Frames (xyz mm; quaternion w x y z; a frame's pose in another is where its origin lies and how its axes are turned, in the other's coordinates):
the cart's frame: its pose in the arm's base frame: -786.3 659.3 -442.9 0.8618 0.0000 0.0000 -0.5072
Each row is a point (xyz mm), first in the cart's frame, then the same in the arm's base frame.
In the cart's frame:
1: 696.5 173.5 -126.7
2: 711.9 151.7 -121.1
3: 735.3 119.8 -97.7
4: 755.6 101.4 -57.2
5: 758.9 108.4 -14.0
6: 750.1 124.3 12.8
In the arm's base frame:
1: -296.5 134.6 -569.6
2: -308.1 110.6 -564.0
3: -324.6 74.6 -540.6
4: -330.8 47.9 -500.1
5: -323.1 48.5 -456.9
6: -313.5 63.9 -430.1

